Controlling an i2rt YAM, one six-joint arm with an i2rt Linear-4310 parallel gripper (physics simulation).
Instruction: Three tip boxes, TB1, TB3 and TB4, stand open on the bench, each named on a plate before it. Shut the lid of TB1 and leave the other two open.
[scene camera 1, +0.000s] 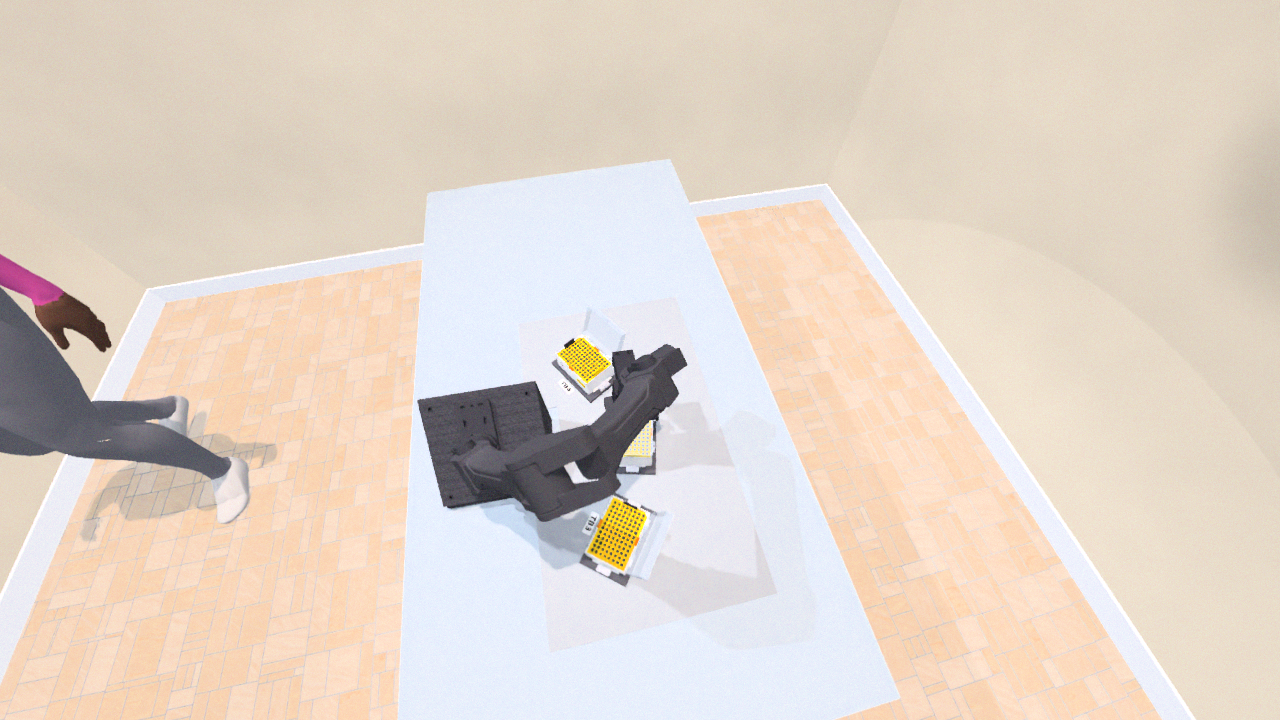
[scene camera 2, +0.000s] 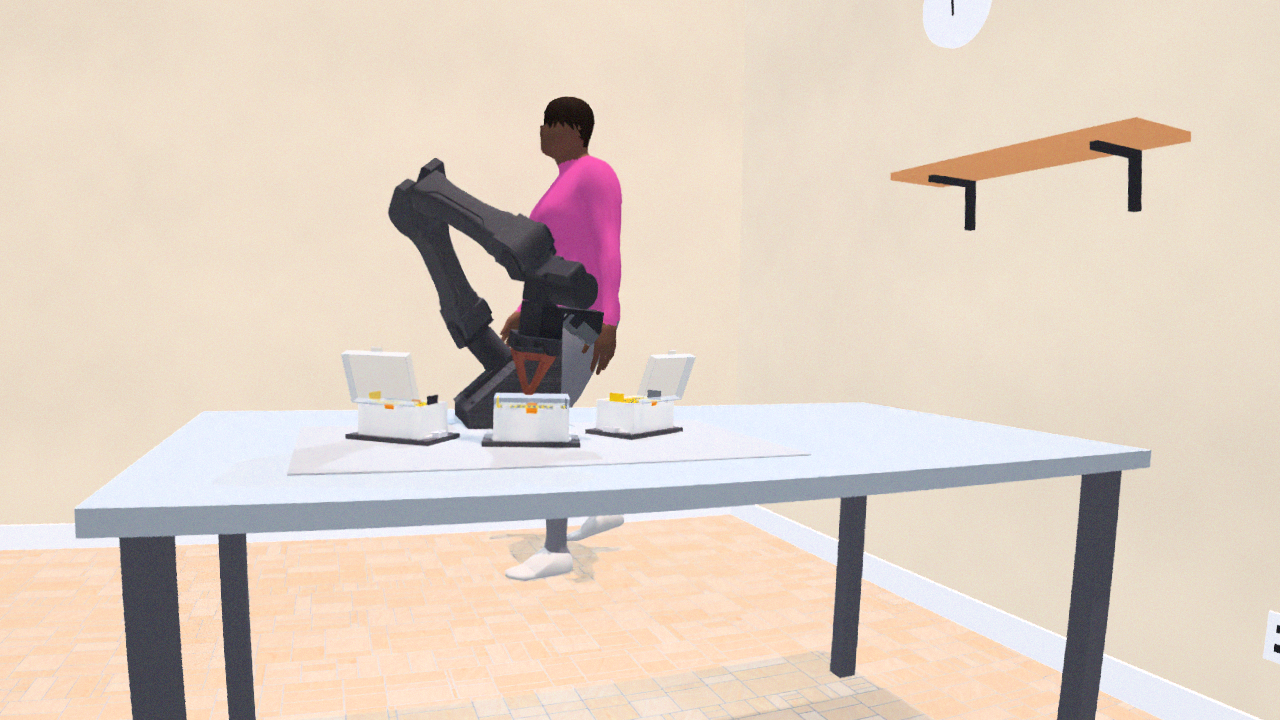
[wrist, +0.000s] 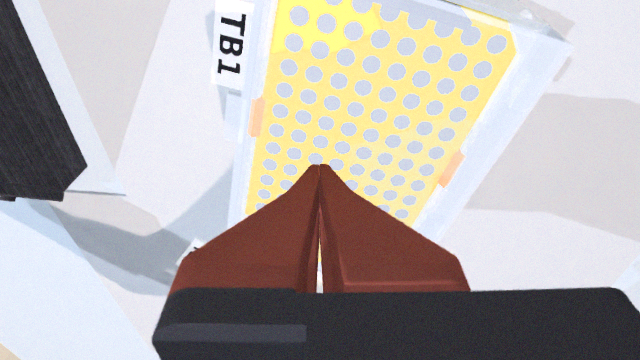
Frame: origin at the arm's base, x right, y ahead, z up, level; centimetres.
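Seen in the pictures: gripper, fingertip midpoint: (scene camera 2: 528, 394) (wrist: 319, 179); arm's base, origin of the base link: (scene camera 1: 482, 446) (scene camera 2: 502, 364).
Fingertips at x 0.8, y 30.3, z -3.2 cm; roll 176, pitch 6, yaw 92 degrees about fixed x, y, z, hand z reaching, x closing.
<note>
Offsets run from my fingertips to a thing's top centre. "pt": to the spot under its first point. Level surfaces: height alone.
TB1 {dz +0.0, dx -0.7, dy +0.1 cm} (scene camera 1: 639, 440) (scene camera 2: 530, 423) (wrist: 350, 102) is the middle white box with a yellow rack. Its clear lid {pt dz -0.4, dx +0.7, dy +5.3 cm} (scene camera 2: 530, 400) lies flat over the rack, and its name plate {pt dz -7.5, dx -1.8, dy -5.3 cm} (wrist: 231, 47) reads TB1. My gripper (scene camera 2: 529, 391) (wrist: 319, 179) is shut and empty, pointing down with its red-brown fingertips at or just above that lid; contact cannot be told. In scene camera 1 the arm hides the fingertips and part of TB1. TB3 (scene camera 1: 617, 534) (scene camera 2: 400, 419) stands with its lid {pt dz +3.1, dx +23.8, dy +1.3 cm} (scene camera 2: 380, 376) raised. The remaining box, TB4 {dz -1.1, dx -20.7, dy -8.4 cm} (scene camera 1: 584, 361) (scene camera 2: 633, 415), also has its lid (scene camera 2: 668, 376) raised.
The boxes stand on a pale mat {dz -7.7 cm} (scene camera 1: 671, 582) (scene camera 2: 331, 458) on the light blue bench {dz -8.0 cm} (scene camera 1: 537, 232) (scene camera 2: 939, 438). The arm's dark base plate (scene camera 1: 438, 447) is beside the mat. A person (scene camera 1: 53, 385) (scene camera 2: 590, 214) stands behind the bench, on the base's side.
</note>
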